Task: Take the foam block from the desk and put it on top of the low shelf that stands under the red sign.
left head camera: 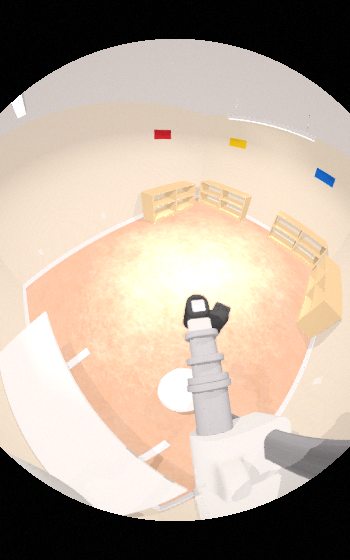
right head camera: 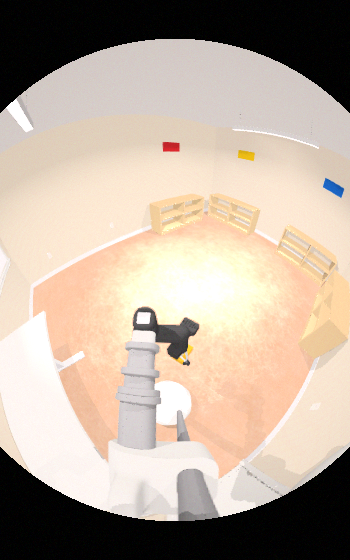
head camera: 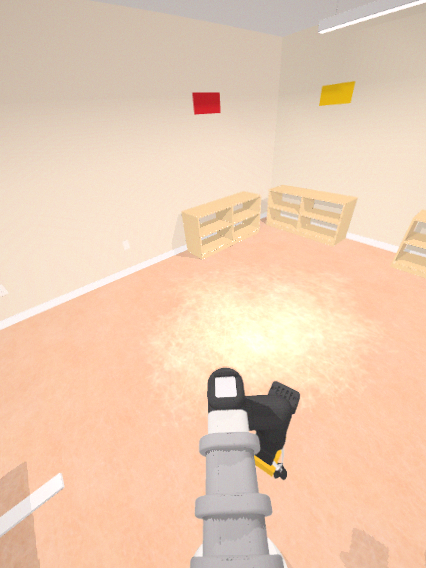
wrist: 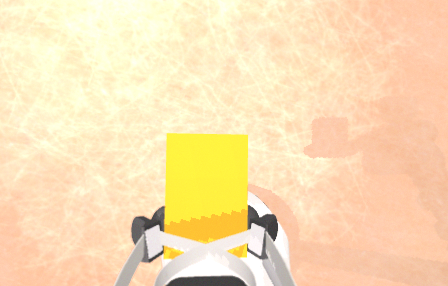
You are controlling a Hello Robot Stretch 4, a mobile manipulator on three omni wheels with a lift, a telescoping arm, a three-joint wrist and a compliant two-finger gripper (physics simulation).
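Seen in the pictures: gripper, fingertip midpoint: [right head camera: 178, 358] [head camera: 263, 463] [wrist: 205, 222]; robot's base, origin of the base link: [left head camera: 180, 388] [right head camera: 167, 401].
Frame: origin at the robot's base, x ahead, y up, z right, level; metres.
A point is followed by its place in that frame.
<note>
The yellow foam block [wrist: 206, 175] @(x 0.302, y 0.834, z 0.112 m) [head camera: 265, 465] @(x 0.251, y 0.834, z 0.086 m) is held between the two fingertips of my gripper [wrist: 205, 222] @(x 0.264, y 0.788, z 0.087 m), which is shut on it above the floor. In the right head camera view the gripper [right head camera: 185, 358] is at the lower middle, right of the arm. In the left head camera view the arm hides the block. The red sign [head camera: 206, 103] @(x 3.441, y 1.721, z -0.013 m) [left head camera: 162, 134] @(x 3.448, y 1.710, z -0.004 m) [right head camera: 171, 147] @(x 3.455, y 1.698, z 0.004 m) hangs on the left wall. The low wooden shelf [head camera: 193, 235] @(x 2.858, y 0.297, z -0.312 m) [left head camera: 148, 206] @(x 2.848, y 0.309, z -0.304 m) [right head camera: 157, 218] @(x 2.810, y 0.321, z -0.273 m) stands under it against that wall, near the corner. Its top shows bare.
A second low shelf [head camera: 344, 220] @(x 2.939, y 0.327, z 1.761 m) stands right of the corner under a yellow sign [head camera: 337, 94] @(x 3.574, y 1.718, z 1.614 m). More shelves stand on the right, one [left head camera: 320, 320] @(x 0.265, y 0.329, z 1.742 m) with its side toward me; a blue sign [left head camera: 325, 177] @(x 2.049, y 1.725, z 2.815 m) hangs there. The white desk [left head camera: 55, 400] @(x -0.104, y 0.693, z -0.786 m) [right head camera: 30, 390] @(x -0.133, y 0.692, z -0.882 m) is at the lower left, close to my base.
</note>
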